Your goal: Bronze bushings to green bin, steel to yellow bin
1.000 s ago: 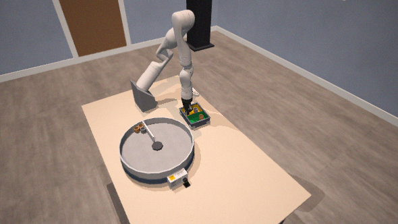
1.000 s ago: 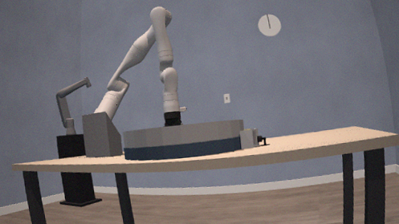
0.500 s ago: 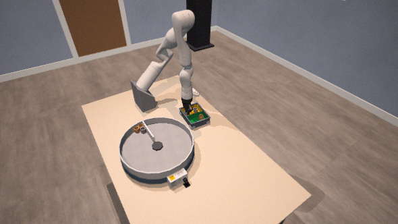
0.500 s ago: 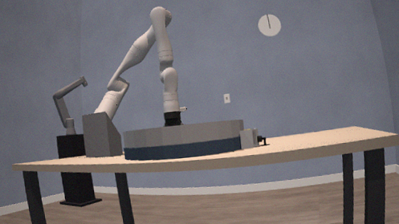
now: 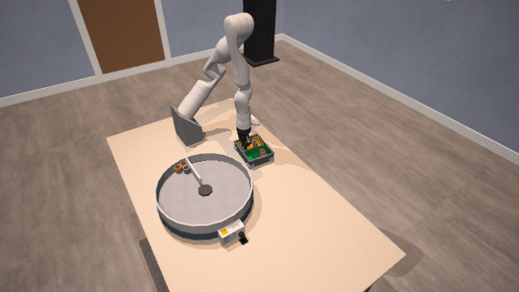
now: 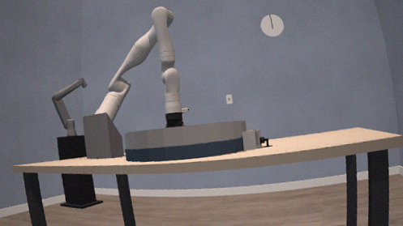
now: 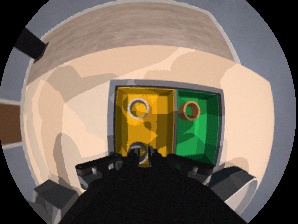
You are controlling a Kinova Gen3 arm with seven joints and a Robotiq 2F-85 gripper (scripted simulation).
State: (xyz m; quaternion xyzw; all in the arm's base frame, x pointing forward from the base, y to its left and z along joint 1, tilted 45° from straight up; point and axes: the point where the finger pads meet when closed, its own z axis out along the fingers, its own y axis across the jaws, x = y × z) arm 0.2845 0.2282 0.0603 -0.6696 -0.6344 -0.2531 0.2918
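The bin lies 50 mm ahead of my hand, 30 mm to the left of it and 10 mm below it. From my hand the other things lie so: grey turntable 310 mm to the right, 190 mm ahead, 20 mm above.
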